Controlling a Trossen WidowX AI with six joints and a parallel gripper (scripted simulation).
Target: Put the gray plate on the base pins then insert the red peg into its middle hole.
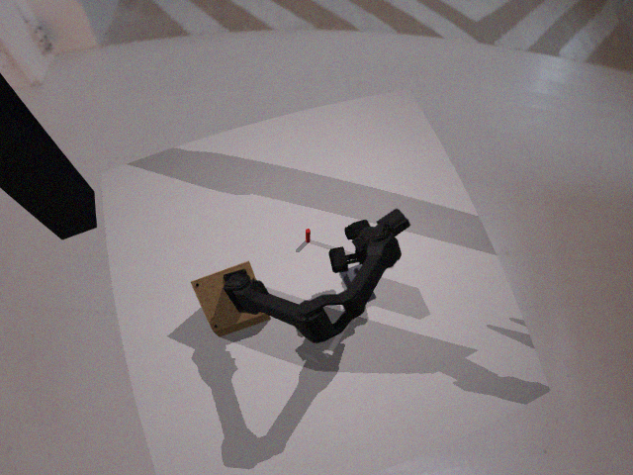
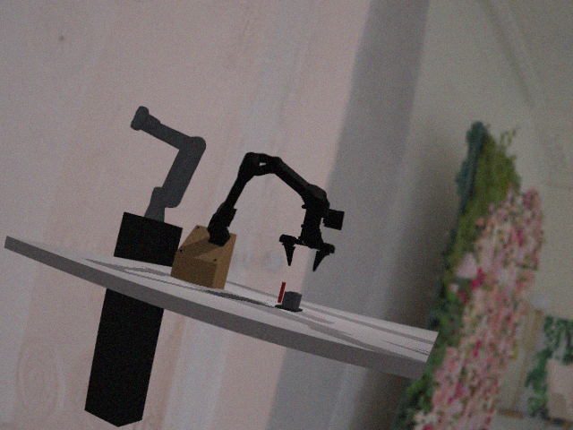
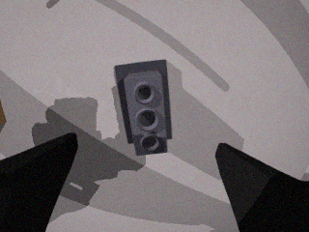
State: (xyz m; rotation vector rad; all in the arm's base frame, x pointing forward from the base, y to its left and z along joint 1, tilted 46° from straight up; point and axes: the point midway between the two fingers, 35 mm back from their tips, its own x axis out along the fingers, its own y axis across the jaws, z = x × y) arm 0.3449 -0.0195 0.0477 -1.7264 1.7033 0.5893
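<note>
The red peg is 17 cm to the left of my gripper tip, 10 cm below it and 10 cm behind it. Round my gripper tip: dark base 14 cm below, 2 cm to the right; gray plate 10 cm below, 2 cm to the right.
</note>
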